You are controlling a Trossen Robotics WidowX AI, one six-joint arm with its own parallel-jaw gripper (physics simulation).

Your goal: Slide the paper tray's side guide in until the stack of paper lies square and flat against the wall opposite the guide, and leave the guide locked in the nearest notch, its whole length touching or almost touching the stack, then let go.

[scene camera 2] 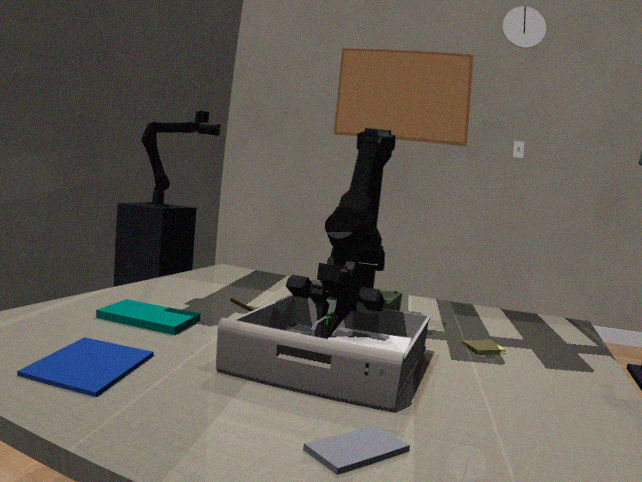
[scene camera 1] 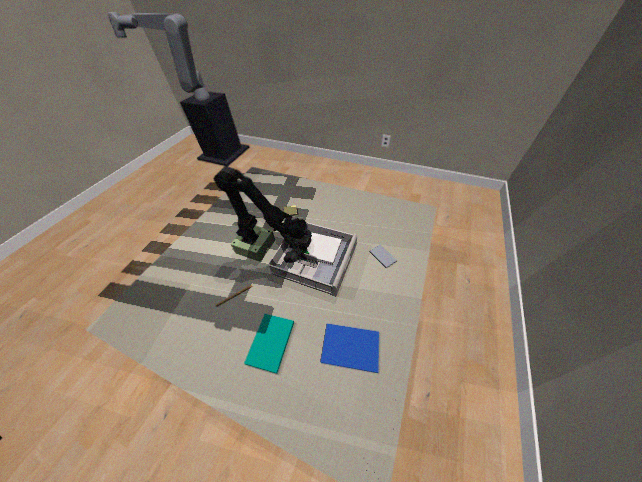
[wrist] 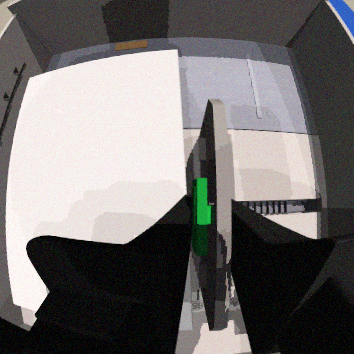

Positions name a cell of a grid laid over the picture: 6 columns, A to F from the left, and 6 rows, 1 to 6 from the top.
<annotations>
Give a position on a teal pad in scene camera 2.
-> At B4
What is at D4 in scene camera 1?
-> A white paper stack.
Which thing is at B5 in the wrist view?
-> The gripper.
</annotations>
